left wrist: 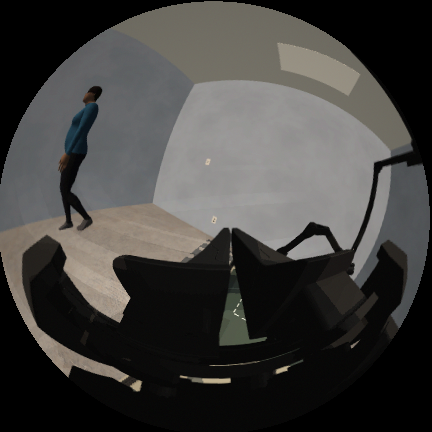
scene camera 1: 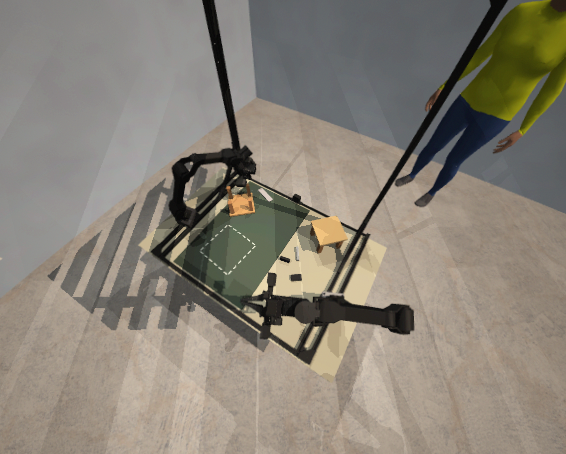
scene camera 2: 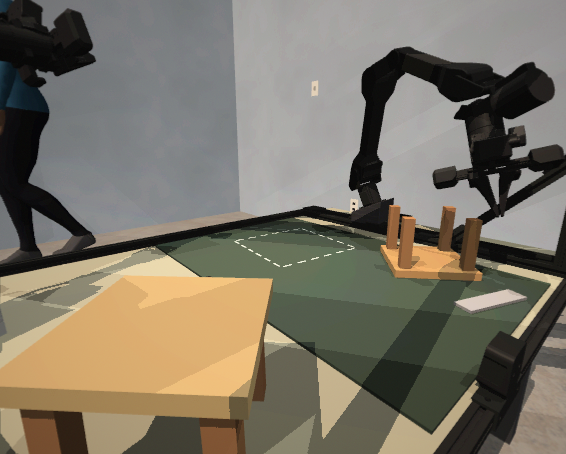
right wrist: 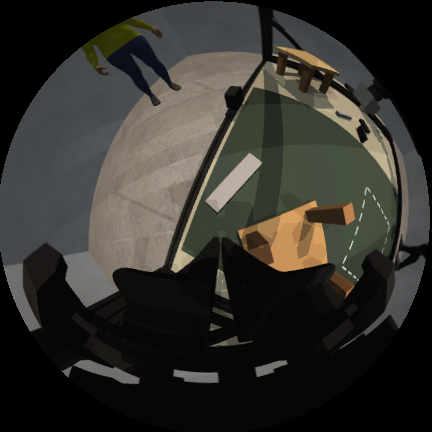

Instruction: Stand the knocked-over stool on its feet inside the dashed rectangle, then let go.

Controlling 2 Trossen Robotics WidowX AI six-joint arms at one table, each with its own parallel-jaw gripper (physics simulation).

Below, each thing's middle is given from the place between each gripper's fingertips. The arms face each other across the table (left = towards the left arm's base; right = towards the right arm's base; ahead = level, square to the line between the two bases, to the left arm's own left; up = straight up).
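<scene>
Light wooden table [scene camera 2: 148, 345]: 60 mm ahead of my right hand, 560 mm to the left of it, 70 mm below it.
The light wooden table relative to my left hand: 9 cm to the left, 57 cm behind, 36 cm below.
</scene>
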